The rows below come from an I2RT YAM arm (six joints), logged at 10 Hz.
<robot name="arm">
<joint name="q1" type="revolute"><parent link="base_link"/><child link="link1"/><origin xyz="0 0 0.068"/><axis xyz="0 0 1"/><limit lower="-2.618" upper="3.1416"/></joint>
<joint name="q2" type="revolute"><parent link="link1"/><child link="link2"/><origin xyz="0.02 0.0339 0.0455"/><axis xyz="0 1 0"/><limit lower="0" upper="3.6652"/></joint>
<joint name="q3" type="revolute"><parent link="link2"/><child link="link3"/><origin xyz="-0.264 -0.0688 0"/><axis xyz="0 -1 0"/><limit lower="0" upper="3.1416"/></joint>
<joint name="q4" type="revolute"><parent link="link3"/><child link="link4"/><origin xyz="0.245 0.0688 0.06"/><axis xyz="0 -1 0"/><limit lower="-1.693" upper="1.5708"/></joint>
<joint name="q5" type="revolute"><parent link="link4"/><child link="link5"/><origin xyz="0.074 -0.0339 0.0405"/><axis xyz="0 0 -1"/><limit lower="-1.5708" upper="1.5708"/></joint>
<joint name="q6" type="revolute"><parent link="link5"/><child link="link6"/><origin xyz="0.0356 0 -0.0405"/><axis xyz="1 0 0"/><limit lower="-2.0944" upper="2.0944"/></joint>
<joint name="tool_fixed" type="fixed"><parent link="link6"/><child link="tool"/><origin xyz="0 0 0" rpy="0 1.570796 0"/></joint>
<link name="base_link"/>
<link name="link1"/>
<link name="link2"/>
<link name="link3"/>
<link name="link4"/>
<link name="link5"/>
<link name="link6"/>
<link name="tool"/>
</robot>
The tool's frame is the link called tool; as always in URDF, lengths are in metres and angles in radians.
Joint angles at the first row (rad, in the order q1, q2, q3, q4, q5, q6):
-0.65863, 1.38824, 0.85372, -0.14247, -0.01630, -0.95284
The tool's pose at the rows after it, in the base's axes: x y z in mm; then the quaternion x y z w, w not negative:
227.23 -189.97 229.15 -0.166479 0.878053 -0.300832 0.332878
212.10 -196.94 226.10 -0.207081 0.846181 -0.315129 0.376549
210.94 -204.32 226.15 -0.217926 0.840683 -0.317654 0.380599
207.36 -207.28 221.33 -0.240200 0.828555 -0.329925 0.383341
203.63 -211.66 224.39 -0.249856 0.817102 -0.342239 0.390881
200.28 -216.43 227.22 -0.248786 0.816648 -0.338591 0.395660
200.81 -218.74 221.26 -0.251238 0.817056 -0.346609 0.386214
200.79 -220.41 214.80 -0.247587 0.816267 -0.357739 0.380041
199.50 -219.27 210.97 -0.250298 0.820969 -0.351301 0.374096
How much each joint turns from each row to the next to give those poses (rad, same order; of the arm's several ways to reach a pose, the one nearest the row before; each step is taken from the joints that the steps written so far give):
-0.05349, -0.01230, -0.03022, 0.04814, -0.11551, -0.06833
-0.06985, -0.03017, -0.06783, 0.11601, -0.14500, -0.08849
-0.02474, 0.01875, 0.01184, 0.01162, -0.03549, -0.03131
-0.01955, 0.00578, -0.02393, 0.04780, -0.03252, -0.05425
-0.02304, -0.00346, -0.00152, 0.02606, -0.03163, -0.02703
-0.02247, 0.00203, 0.01426, -0.01590, -0.02903, -0.00406
-0.00170, 0.01787, -0.01080, 0.02819, 0.01764, -0.01751
-0.00126, 0.01538, -0.02021, 0.04809, 0.02148, -0.00328
-0.00074, 0.00119, -0.00679, -0.01409, 0.00117, -0.00970

